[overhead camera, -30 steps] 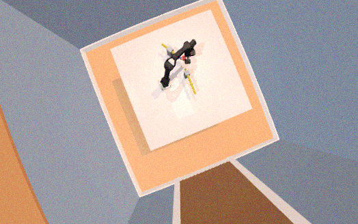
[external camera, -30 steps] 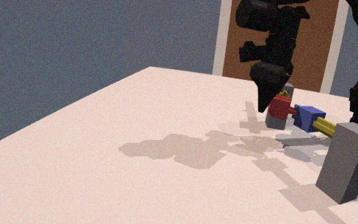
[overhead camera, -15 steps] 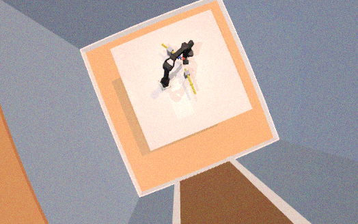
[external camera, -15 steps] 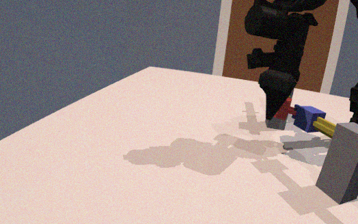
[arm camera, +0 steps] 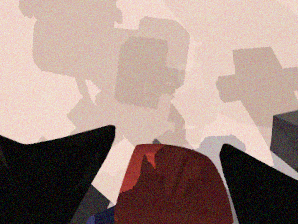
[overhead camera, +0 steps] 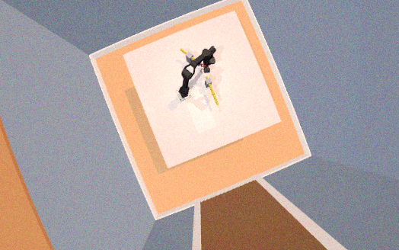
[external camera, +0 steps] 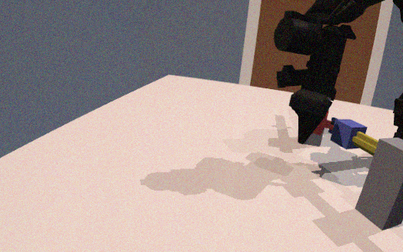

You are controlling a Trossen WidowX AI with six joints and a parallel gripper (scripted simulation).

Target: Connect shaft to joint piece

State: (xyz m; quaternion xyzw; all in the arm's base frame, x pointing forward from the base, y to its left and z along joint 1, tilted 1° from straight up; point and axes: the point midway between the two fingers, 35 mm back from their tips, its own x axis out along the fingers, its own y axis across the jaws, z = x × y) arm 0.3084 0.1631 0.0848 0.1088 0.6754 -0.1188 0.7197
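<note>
The red square joint piece is 4 cm above my gripper tip, 2 cm behind it and 1 cm to the left of it.
</note>
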